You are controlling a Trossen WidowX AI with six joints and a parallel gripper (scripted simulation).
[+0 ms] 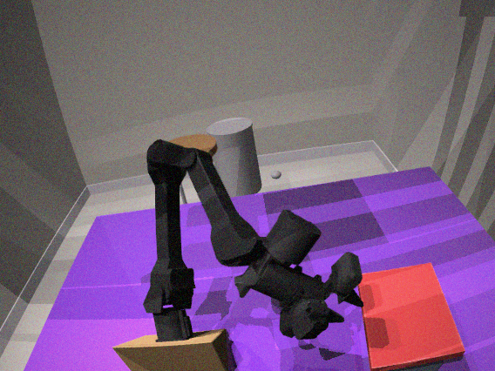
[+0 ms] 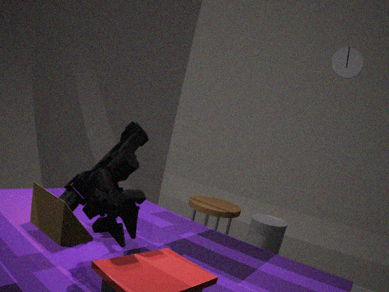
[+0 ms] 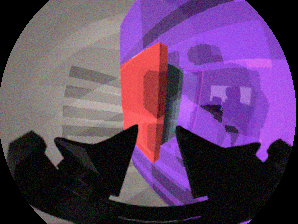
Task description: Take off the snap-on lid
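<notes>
My gripper tip is now 110 mm short of the red lid, 30 mm above it and 20 mm to the left of it. From my gripper tip the other things lie so: storage box 110 mm ahead, 70 mm below, 20 mm to the right.
</notes>
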